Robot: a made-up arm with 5 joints.
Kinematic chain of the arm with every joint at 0, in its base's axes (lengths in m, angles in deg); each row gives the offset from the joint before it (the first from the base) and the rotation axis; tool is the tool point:
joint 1: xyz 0 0 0.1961 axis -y
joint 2: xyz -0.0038 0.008 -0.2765 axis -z
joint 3: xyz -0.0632 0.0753 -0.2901 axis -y
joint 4: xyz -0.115 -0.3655 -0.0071 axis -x
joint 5: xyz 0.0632 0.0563 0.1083 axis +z
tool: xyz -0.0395 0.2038 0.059
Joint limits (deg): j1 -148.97..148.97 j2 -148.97..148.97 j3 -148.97..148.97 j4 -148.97..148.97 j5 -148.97..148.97
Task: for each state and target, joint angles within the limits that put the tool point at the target. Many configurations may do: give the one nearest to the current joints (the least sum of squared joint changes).
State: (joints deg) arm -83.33 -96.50 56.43 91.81 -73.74
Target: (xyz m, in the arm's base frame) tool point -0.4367 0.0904 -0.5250
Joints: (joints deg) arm -50.39 -81.04 27.38 120.85 -44.09
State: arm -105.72 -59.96 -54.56 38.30 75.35
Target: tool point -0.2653 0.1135 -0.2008
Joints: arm -73.72 -84.21 -98.21 15.58 111.43
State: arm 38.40 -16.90 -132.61 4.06 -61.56
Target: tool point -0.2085 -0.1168 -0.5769
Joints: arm -5.77 19.10 -148.97 -9.25 -70.98
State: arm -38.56 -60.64 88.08 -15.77 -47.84
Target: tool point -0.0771 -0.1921 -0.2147
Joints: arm -16.80 -75.74 70.12 -0.83 -58.64
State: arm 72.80 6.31 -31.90 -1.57 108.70
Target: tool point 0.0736 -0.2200 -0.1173
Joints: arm 45.60 11.69 -47.60 6.20 90.57
